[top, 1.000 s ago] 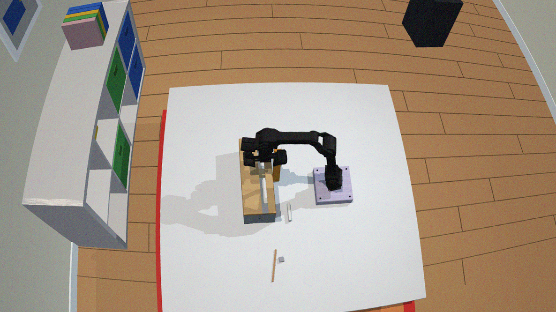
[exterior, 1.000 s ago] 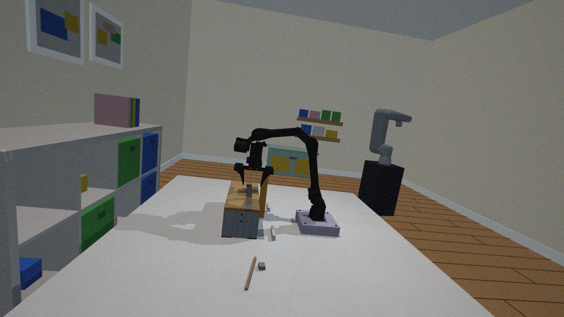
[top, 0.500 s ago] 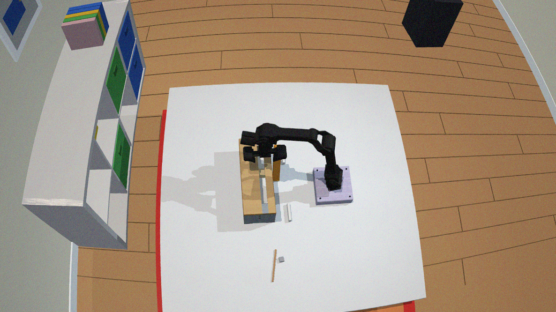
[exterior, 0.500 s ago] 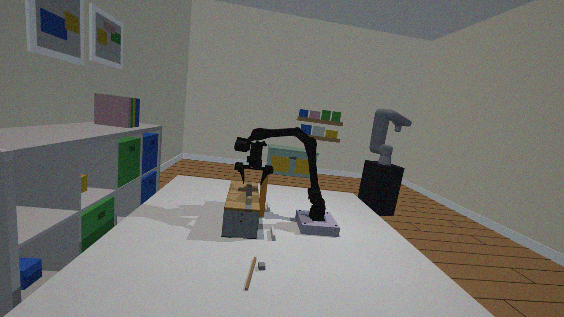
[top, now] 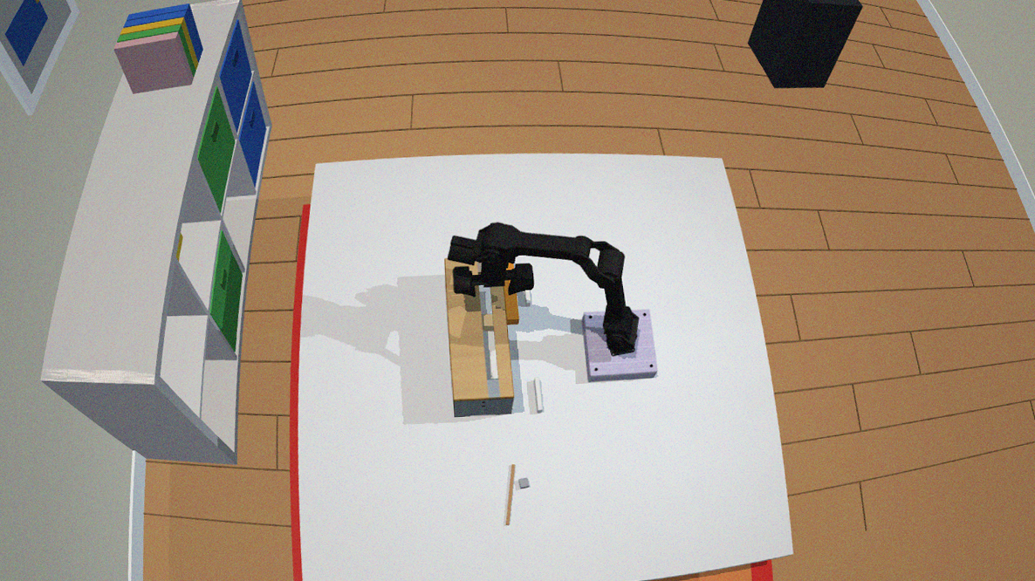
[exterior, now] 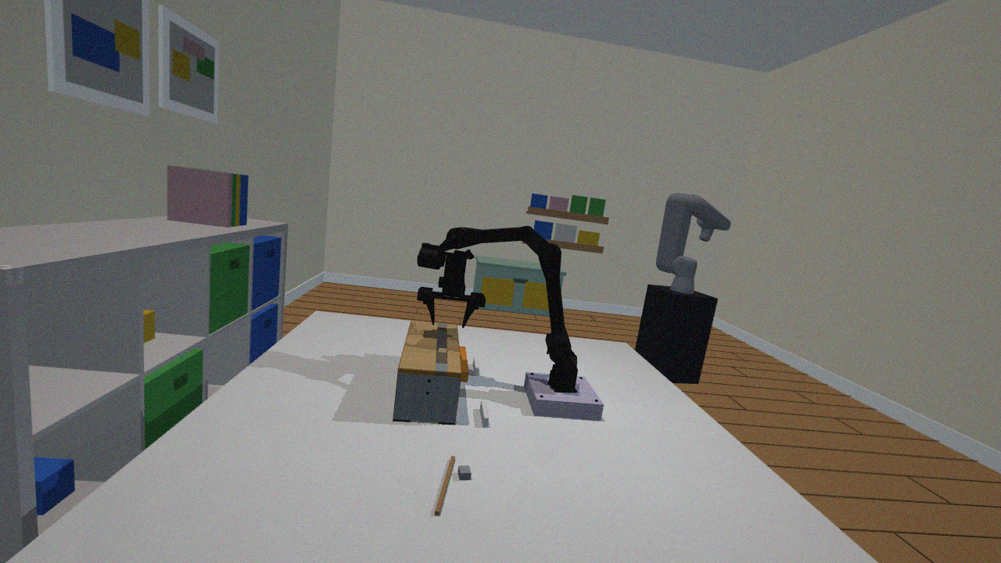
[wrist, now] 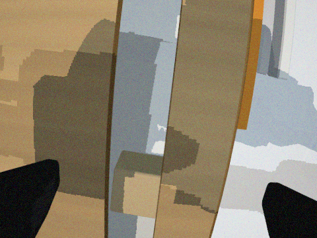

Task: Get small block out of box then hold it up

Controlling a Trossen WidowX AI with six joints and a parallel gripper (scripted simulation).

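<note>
Right now my gripper tip is 7 cm above the tan block, 4 cm to the right of it and 2 cm short of it. Also, from my gripper tip: box 10 cm below, 7 cm to the left, 1 cm ahead; then grey cube 45 cm to the left, 15 cm below, 1 cm ahead; then thin wooden stick 48 cm to the left, 16 cm below, 5 cm ahead.
</note>
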